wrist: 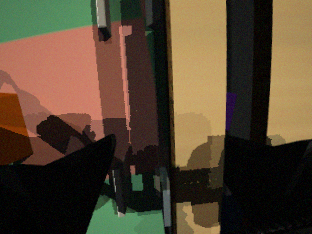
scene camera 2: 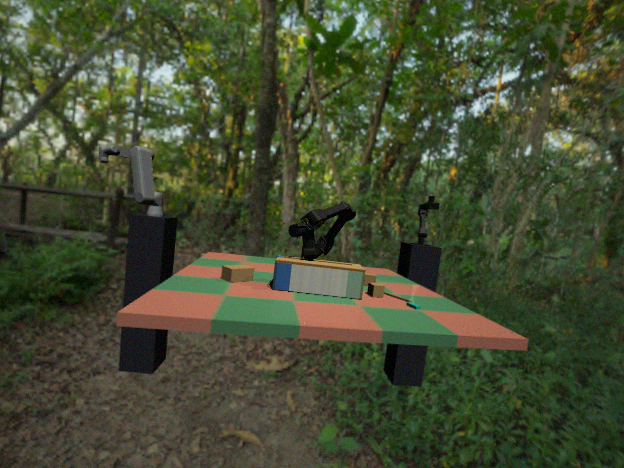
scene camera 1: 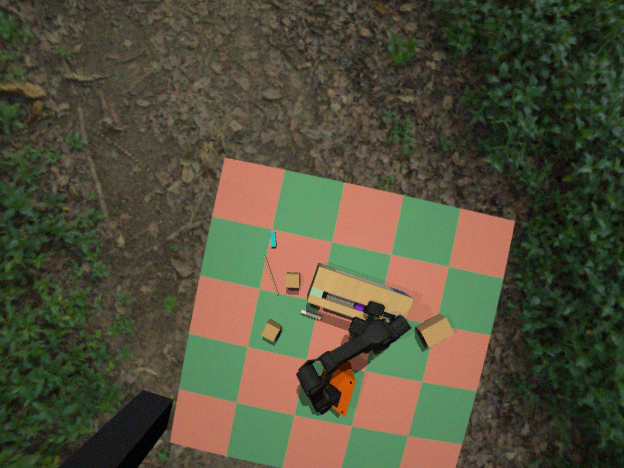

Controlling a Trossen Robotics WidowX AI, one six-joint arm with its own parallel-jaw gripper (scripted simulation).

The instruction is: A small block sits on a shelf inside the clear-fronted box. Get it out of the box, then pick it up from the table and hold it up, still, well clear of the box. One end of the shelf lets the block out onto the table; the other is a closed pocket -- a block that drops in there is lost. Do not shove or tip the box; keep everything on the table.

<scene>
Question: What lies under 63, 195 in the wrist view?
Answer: My gripper.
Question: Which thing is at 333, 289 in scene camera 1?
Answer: A box.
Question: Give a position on a box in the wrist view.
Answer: At 197, 58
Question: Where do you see a box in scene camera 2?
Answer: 296, 274
</scene>
